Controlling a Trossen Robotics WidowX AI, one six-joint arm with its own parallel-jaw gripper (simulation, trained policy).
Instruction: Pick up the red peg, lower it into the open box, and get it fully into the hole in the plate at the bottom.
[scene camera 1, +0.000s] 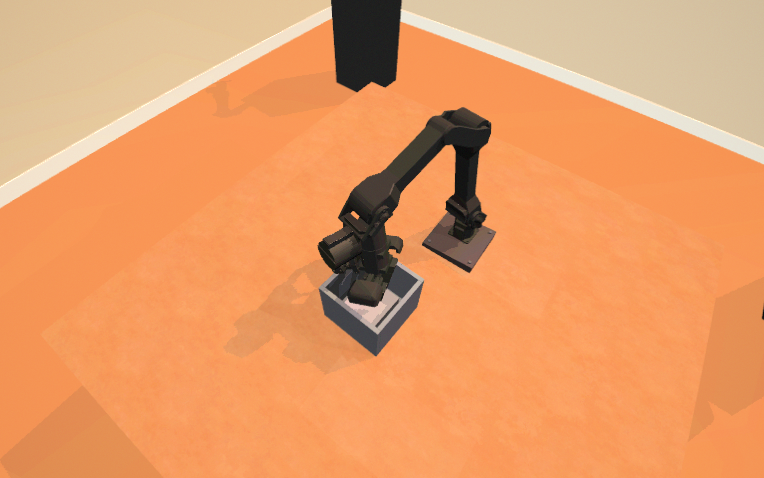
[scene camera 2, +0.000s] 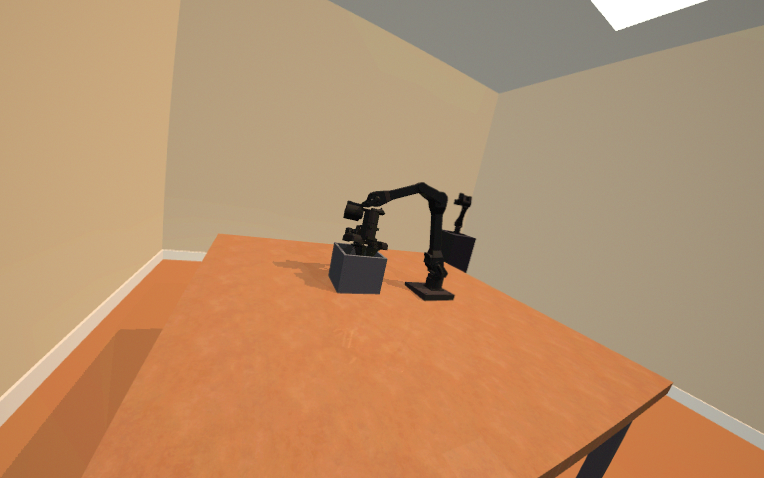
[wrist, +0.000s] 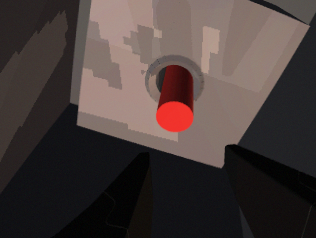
Labels:
my gripper: scene camera 1; scene camera 2 362, 264; wrist
grey box: scene camera 1; scene camera 2; wrist 60, 168
red peg: wrist 174, 113; not seen in scene camera 1 (hidden by my gripper); not seen in scene camera 2 (hidden by the grey box)
same spot on my gripper: (wrist: 267, 192) = (scene camera 1: 381, 276)
same spot on grey box: (scene camera 2: 349, 273) = (scene camera 1: 386, 334)

